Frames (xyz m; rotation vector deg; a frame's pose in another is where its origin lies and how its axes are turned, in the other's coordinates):
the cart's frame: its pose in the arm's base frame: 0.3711 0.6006 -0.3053 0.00 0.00 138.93
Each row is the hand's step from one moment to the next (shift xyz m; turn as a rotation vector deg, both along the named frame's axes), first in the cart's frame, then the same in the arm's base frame.
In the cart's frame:
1: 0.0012 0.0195 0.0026 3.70 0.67 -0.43
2: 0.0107 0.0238 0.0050 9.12 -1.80 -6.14
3: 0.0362 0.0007 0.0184 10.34 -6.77 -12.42
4: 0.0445 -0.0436 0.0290 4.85 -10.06 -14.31
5: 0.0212 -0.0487 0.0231 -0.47 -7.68 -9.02
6: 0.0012 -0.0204 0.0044 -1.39 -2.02 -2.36
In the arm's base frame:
1: -0.0137 -0.0139 0.0026 -3.23 1.93 -0.43
2: -0.0237 -0.0109 0.0050 -5.69 7.35 -6.14
3: -0.0278 0.0233 0.0184 -3.35 11.90 -12.42
4: -0.0049 0.0621 0.0290 2.95 10.77 -14.31
5: 0.0160 0.0506 0.0231 5.40 5.48 -9.02
6: 0.0125 0.0162 0.0044 2.38 0.61 -2.36

